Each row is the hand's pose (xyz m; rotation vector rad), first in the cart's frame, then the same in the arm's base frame.
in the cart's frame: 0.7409 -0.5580 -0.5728 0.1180 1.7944 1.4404
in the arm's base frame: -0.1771 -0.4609 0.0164 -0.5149 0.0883 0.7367
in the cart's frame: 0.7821 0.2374 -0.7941 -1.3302 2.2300 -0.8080
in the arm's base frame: 0.0927 0.2071 0.4218 0.2555 0.9305 -1.1334
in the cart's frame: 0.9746 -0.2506 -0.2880 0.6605 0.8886 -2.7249
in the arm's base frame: -0.4893 -0.2078 0.2786 2.7134 0.3993 -1.0664
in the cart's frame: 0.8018 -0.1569 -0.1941 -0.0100 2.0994 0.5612
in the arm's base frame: -0.5194 -0.0420 0.1405 0.0430 0.2412 0.2329
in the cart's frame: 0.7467 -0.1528 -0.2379 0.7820 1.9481 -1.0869
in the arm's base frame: -0.4612 -0.0272 0.1036 1.5300 0.2888 -0.0392
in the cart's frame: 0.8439 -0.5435 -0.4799 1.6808 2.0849 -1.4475
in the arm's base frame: -0.2945 -0.4662 0.0915 2.0741 0.7498 0.5028
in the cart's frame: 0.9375 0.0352 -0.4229 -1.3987 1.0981 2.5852
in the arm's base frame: -0.3244 0.0399 0.3913 -2.0572 0.5355 0.4059
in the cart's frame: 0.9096 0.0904 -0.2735 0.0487 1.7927 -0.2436
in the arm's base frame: -0.4534 0.1297 0.3532 0.6024 -0.0403 -0.1962
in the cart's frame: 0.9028 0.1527 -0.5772 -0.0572 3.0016 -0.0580
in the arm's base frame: -0.1568 0.1293 0.4438 0.4250 1.1449 0.0981
